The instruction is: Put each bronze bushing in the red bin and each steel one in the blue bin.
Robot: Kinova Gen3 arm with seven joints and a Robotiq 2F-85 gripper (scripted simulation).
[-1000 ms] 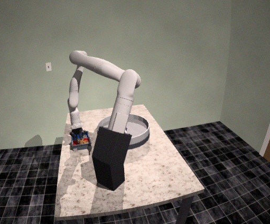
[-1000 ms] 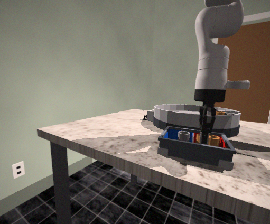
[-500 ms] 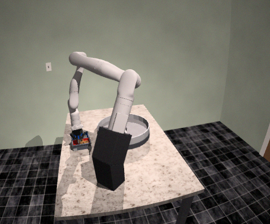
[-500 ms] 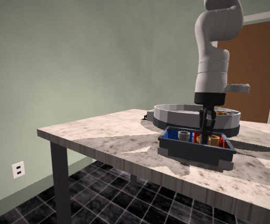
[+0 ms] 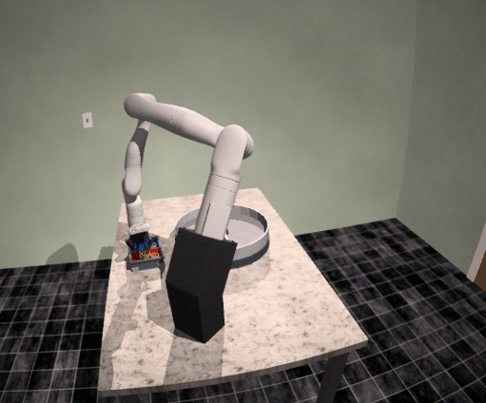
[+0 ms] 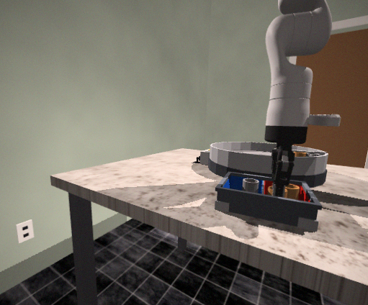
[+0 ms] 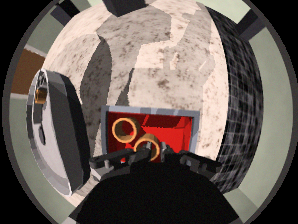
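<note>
My hand is 3 cm short of the bin tray, 2 cm above it and 1 cm to the left of it. Round my hand: turntable 37 cm to the right, 4 cm ahead, 1 cm above.
</note>
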